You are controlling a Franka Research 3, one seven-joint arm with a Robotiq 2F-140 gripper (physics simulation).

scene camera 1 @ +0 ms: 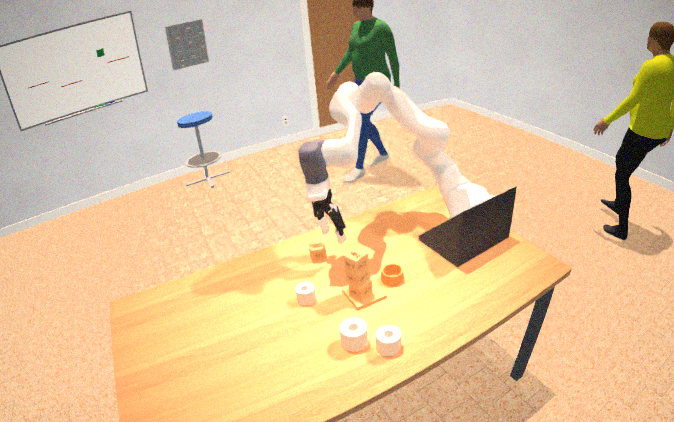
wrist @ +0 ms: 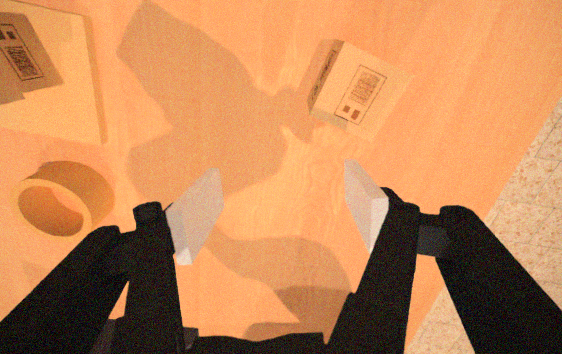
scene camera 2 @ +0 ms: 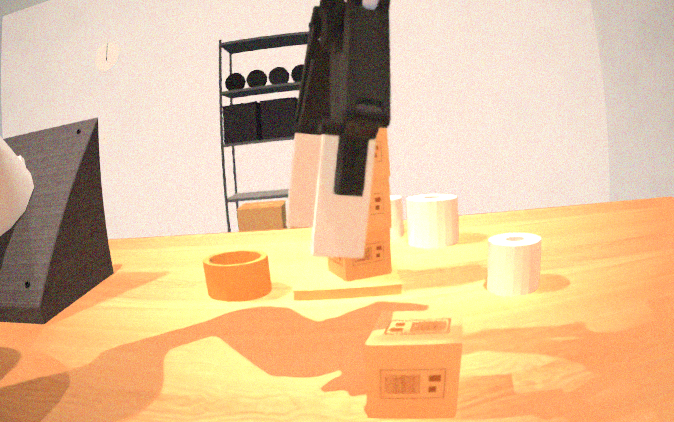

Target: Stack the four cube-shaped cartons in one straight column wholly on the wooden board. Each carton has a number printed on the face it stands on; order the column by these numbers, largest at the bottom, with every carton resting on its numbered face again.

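Note:
Three cube-shaped cartons stand in one column on the wooden board; the gripper hides part of the column in scene camera 2. In the wrist view, a carton of the column shows at the left edge. The fourth carton stands alone on the table, its top and sides showing barcode labels. My gripper is open and empty, above the table near the loose carton, on the column's far side in scene camera 1. The numbered faces are hidden.
An orange ring stands beside the board. White rolls stand around it. A dark angled panel stands near the arm's base. The table edge lies past the loose carton.

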